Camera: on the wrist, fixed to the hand. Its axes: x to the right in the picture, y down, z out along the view.
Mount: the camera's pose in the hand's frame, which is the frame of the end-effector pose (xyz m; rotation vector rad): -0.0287 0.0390 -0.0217 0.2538 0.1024 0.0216
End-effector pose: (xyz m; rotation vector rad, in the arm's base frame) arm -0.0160 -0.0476 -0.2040 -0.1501 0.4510 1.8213
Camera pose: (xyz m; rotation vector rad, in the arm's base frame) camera -0.0471 -0.0906 -0.2056 -0.0637 0.7537 1.7657
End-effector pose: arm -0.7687 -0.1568 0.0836 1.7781 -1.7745 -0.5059
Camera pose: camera -0.7866 -0.1239 0.1212 1.9140 -1.8497 -0.1824
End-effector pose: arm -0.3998 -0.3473 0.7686 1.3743 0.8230 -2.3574
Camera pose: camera -0.3503 -0.3661 0.7723 1.6048 0.5444 -2.4586
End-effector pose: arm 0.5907 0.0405 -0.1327 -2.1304 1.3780 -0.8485
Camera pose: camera 0.5418 0.0506 -0.1505 -1.8992 1.2647 -1.0756
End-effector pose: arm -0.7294 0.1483 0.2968 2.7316 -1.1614 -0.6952
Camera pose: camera -0.7629 0.1390 0.3368 -2.7488 1.2615 0.4011
